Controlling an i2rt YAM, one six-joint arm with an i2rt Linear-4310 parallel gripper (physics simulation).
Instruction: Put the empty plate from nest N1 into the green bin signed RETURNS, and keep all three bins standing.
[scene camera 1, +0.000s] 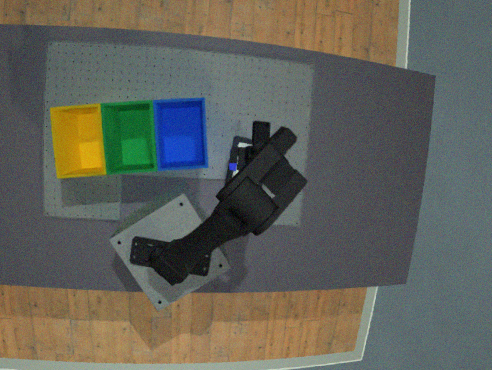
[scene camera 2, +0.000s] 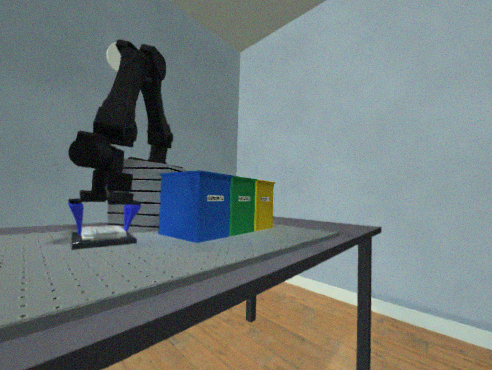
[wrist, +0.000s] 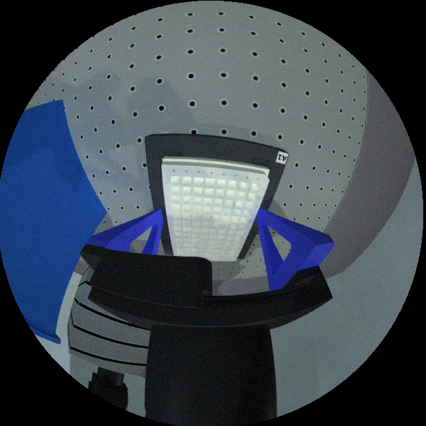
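Note:
The white plate with a grid of square wells lies in the low black nest; an "A1" tag shows on the nest's corner. My gripper is open, its blue fingers pointing down on either side of the plate, tips near its level; contact cannot be told. The arm hides much of nest and plate in scene camera 1. The green bin stands upright between the other two; its sign is too blurred to read.
The blue bin stands upright between the nest and the green bin. The yellow bin stands upright beyond. The grey arm base is near the table's edge. A perforated board lies beneath bins and nest.

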